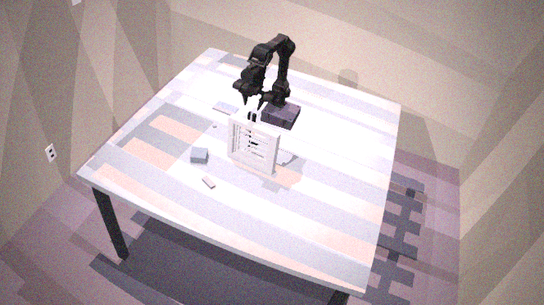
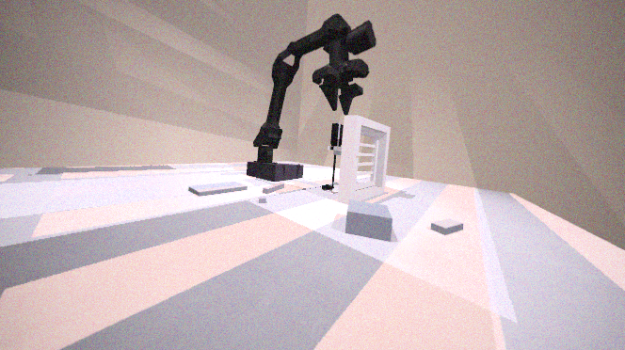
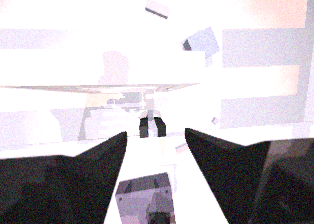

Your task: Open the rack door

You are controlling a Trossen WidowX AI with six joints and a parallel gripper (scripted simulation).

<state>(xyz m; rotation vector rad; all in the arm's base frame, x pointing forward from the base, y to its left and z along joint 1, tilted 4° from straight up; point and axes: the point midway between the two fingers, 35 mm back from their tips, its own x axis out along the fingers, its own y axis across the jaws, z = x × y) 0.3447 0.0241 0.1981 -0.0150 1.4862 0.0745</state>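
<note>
Right now my gripper tip is 110 mm above the dark upright handle and 10 mm past it. From my gripper tip the other things lie so: flat grey slab (260 mm to the right, 230 mm below, 180 mm behind); then tiny piece (230 mm below, 220 mm to the right, 30 mm behind).
</note>
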